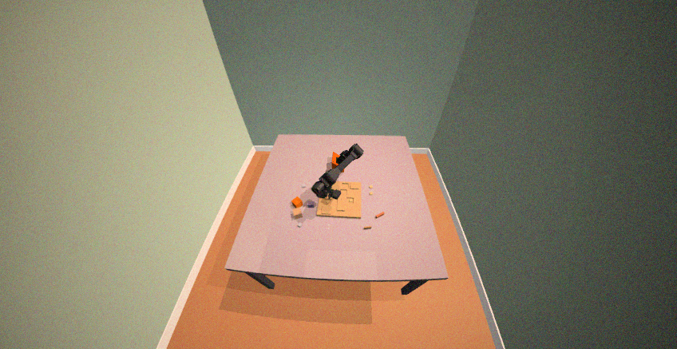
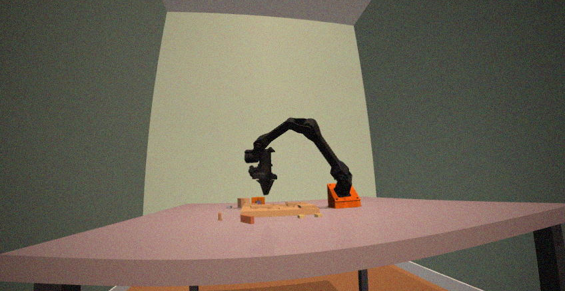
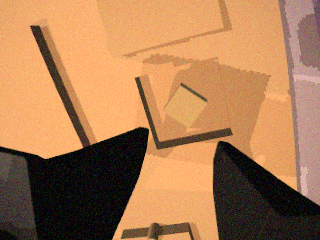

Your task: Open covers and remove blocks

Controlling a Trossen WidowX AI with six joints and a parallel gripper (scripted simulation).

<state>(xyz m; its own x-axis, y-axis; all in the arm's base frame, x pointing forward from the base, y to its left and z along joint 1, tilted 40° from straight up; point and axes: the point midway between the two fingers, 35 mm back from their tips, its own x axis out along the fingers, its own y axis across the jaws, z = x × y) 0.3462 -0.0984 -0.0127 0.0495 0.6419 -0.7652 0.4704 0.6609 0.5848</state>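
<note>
The grey block lies 19 cm to the right of my gripper tip, 16 cm behind it and 7 cm below it. Round my gripper tip: tan cube (20 cm to the right, 10 cm ahead, 5 cm below); then purple piece (12 cm to the right, 5 cm below, 2 cm ahead); then orange block (21 cm to the right, 4 cm below, 1 cm ahead).
</note>
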